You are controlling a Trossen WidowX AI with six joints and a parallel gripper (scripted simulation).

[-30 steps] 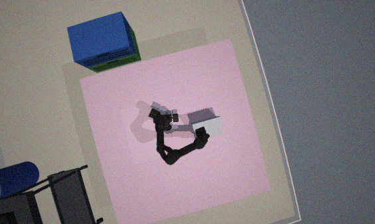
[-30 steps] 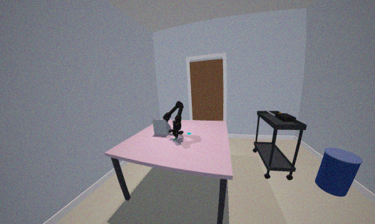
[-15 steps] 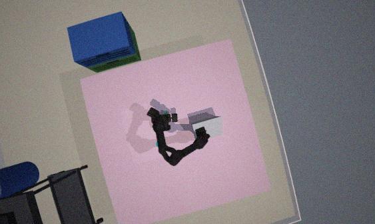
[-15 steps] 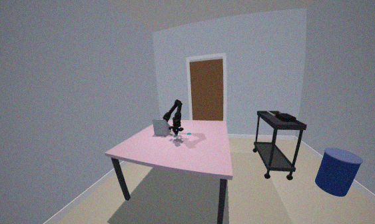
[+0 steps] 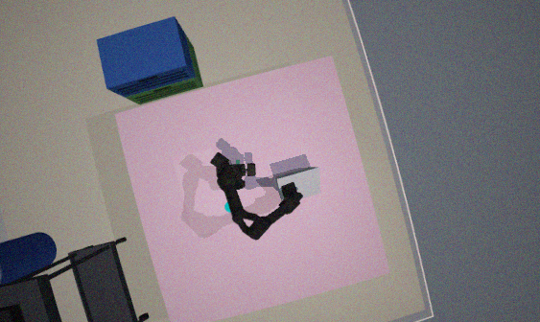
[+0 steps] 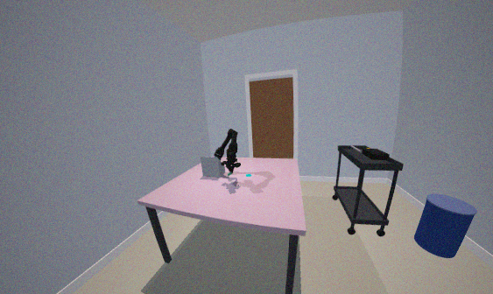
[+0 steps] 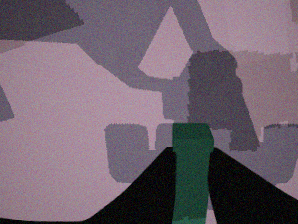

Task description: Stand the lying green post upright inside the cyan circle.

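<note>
Right now my gripper tip is 1 cm past the green post and 2 cm to the left of it. The rest, counted from my gripper tip: cyan circle (13 cm ahead, 17 cm to the left, 10 cm below).
</note>
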